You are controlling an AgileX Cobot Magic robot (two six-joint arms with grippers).
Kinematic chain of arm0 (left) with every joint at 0, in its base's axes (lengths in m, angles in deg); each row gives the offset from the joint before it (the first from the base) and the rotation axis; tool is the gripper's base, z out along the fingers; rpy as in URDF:
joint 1: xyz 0 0 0.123 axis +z
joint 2: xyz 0 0 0 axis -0.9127 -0.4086 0
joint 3: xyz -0.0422 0.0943 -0.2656 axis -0.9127 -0.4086 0
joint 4: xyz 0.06 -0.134 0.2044 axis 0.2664 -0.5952 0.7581
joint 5: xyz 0 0 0 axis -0.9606 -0.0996 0.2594
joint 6: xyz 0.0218 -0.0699 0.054 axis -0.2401 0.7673 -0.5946
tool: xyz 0 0 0 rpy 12.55 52.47 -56.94
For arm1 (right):
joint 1: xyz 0 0 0.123 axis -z
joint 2: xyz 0 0 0 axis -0.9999 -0.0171 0
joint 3: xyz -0.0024 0.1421 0.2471 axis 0.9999 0.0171 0
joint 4: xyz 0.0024 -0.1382 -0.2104 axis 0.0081 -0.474 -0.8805
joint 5: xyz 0 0 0 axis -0.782 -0.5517 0.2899
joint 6: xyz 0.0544 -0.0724 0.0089 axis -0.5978 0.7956 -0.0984
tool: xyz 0 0 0 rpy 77.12 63.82 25.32
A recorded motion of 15 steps. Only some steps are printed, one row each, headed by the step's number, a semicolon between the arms.
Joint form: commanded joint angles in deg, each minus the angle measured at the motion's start. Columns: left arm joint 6, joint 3, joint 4, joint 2, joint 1, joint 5; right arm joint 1, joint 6, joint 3, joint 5, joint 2, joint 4.
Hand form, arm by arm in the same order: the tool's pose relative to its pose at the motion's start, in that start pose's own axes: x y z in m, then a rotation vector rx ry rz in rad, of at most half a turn. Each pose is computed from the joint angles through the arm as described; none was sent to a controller.
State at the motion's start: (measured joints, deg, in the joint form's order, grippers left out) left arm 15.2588 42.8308 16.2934 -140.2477 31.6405 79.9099; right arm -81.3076 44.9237 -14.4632 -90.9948 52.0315 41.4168
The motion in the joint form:
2: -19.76 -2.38 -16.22 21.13 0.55 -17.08; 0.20 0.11 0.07 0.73 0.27 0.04
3: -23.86 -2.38 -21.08 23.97 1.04 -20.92; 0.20 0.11 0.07 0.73 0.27 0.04
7: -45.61 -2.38 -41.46 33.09 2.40 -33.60; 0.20 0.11 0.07 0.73 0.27 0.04
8: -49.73 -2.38 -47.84 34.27 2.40 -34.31; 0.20 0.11 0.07 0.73 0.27 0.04
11: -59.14 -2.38 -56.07 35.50 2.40 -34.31; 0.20 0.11 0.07 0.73 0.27 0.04
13: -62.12 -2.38 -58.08 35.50 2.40 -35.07; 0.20 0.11 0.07 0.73 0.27 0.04
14: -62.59 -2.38 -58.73 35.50 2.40 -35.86; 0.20 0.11 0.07 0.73 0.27 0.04
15: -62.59 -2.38 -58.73 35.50 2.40 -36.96; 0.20 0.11 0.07 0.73 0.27 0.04
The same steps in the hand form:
2: -0.0254 0.0277 -0.0397 -0.1919 0.0563 0.1245; -0.0010 -0.0002 -0.0002 0.0037 -0.0163 -0.0005
3: -0.0252 0.0327 -0.0455 -0.2291 0.1012 0.1213; -0.0010 -0.0002 -0.0002 0.0037 -0.0163 -0.0005
7: -0.0208 0.0429 -0.0665 -0.2888 0.2771 0.1479; -0.0010 -0.0002 -0.0002 0.0037 -0.0163 -0.0005
8: -0.0189 0.0455 -0.0704 -0.3186 0.3103 0.1149; -0.0010 -0.0002 -0.0002 0.0037 -0.0163 -0.0005
11: -0.0162 0.0490 -0.0753 -0.3499 0.3648 0.1441; -0.0010 -0.0002 -0.0002 0.0037 -0.0163 -0.0005
13: -0.0143 0.0485 -0.0758 -0.3402 0.3903 0.1607; -0.0010 -0.0002 -0.0002 0.0037 -0.0163 -0.0005
14: -0.0133 0.0476 -0.0759 -0.3296 0.3998 0.1553; -0.0010 -0.0002 -0.0002 0.0037 -0.0163 -0.0005
15: -0.0126 0.0460 -0.0756 -0.3117 0.4057 0.1508; -0.0010 -0.0002 -0.0002 0.0037 -0.0163 -0.0005

